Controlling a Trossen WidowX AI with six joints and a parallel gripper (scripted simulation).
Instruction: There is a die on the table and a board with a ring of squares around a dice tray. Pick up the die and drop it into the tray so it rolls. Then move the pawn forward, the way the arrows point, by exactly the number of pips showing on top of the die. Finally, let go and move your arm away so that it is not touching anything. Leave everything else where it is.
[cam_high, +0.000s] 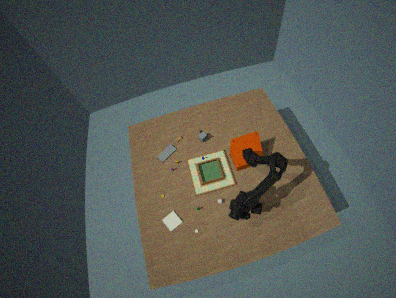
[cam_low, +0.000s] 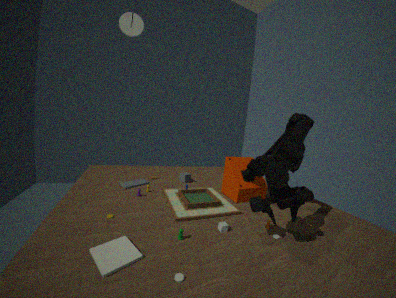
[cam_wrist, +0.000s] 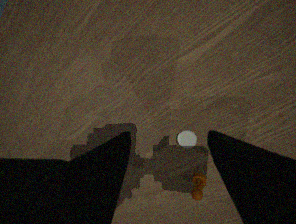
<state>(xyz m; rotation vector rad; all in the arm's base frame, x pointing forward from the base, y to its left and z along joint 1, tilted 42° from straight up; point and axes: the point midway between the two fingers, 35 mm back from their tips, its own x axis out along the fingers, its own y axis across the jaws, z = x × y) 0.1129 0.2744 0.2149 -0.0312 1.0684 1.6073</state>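
Right now my gripper tip is 15 cm short of the white die, 12 cm to the left of it and 6 cm above it. From my gripper tip the other things lie so: orange pawn (8 cm to the right, 6 cm below, 2 cm behind); then green pawn (31 cm ahead, 10 cm to the right, 6 cm below); then green tray (34 cm to the right, 17 cm ahead, 7 cm below).
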